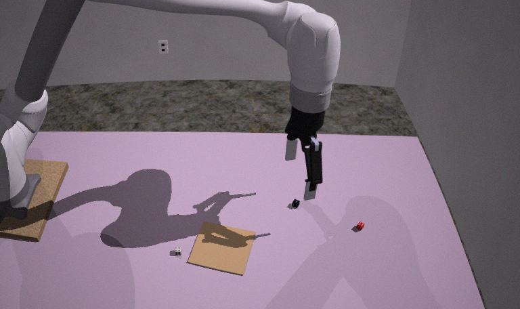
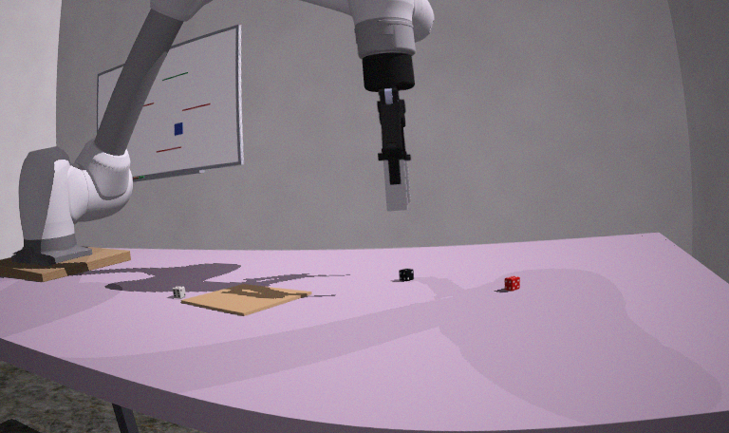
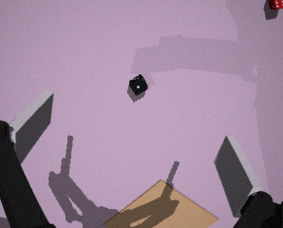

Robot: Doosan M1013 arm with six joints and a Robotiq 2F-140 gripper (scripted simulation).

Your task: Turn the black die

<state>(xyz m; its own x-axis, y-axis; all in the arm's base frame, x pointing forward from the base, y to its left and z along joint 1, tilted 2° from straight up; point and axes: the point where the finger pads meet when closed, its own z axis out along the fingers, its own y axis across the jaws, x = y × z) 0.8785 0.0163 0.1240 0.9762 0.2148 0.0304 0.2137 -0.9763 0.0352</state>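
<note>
Now: hand 11 cm above the black die. Also, from my hand: tan mat (20 cm behind, 14 cm to the right, 12 cm below); red die (17 cm ahead, 11 cm below, 9 cm to the right); white die (31 cm behind, 16 cm to the right, 11 cm below).
</note>
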